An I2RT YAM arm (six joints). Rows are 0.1 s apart.
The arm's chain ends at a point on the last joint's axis. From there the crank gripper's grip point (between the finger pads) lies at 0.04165 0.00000 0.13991 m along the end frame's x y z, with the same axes.
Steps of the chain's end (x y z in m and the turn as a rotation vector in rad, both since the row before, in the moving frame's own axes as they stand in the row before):
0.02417 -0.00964 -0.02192 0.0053 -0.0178 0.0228
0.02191 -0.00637 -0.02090 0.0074 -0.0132 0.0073
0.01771 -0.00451 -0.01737 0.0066 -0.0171 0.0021
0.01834 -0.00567 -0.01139 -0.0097 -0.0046 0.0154
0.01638 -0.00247 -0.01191 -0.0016 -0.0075 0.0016
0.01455 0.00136 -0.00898 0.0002 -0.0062 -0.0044
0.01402 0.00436 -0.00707 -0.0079 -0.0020 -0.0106
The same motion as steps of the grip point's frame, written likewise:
0.02167 -0.00946 -0.02120 0.0053 -0.0178 0.0228
0.02006 -0.00711 -0.02037 0.0074 -0.0132 0.0073
0.01531 -0.00535 -0.01668 0.0066 -0.0171 0.0021
0.01768 -0.00368 -0.01121 -0.0097 -0.0046 0.0154
0.01533 -0.00218 -0.01160 -0.0016 -0.0075 0.0016
0.01368 0.00115 -0.00872 0.0002 -0.0062 -0.0044
0.01374 0.00503 -0.00699 -0.0079 -0.0020 -0.0106

